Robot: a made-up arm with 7 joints.
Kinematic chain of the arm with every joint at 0, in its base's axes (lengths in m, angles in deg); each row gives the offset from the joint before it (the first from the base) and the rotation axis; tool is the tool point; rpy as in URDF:
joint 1: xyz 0 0 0.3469 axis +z
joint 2: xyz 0 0 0 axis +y
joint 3: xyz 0 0 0.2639 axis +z
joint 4: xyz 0.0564 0 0 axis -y
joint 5: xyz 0.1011 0 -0.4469 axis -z
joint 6: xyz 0 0 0 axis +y
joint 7: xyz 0.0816 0 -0.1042 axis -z
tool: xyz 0 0 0 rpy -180 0 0
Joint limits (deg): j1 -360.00..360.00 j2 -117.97..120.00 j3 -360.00..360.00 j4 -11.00..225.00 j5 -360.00..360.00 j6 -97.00..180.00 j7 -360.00..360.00
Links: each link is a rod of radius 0.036 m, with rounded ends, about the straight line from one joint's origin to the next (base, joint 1, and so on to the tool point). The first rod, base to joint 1, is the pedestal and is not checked.
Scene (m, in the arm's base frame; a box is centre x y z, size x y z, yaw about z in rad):
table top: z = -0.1
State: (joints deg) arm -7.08 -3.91 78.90 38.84 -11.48 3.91 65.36
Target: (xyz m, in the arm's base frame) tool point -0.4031 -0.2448 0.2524
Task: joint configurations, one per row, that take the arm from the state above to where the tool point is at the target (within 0.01 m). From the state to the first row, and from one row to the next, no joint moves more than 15 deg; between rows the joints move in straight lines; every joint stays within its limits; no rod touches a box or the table.
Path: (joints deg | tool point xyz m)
1: 6.53 -1.42 92.10 36.19 -13.90 2.85 65.36 | -0.0950 0.5170 0.2654
2: 20.14 1.07 105.30 33.54 -16.32 1.80 65.36 | -0.3149 0.4014 0.2497
3: 33.75 3.57 118.51 30.89 -18.74 0.74 65.36 | -0.4531 0.2023 0.2442
4: 47.36 6.06 131.71 28.24 -21.16 -0.32 65.36 | -0.4825 -0.0312 0.2462
5: 60.96 8.55 144.91 25.60 -23.58 -1.38 65.36 | -0.4032 -0.2448 0.2524

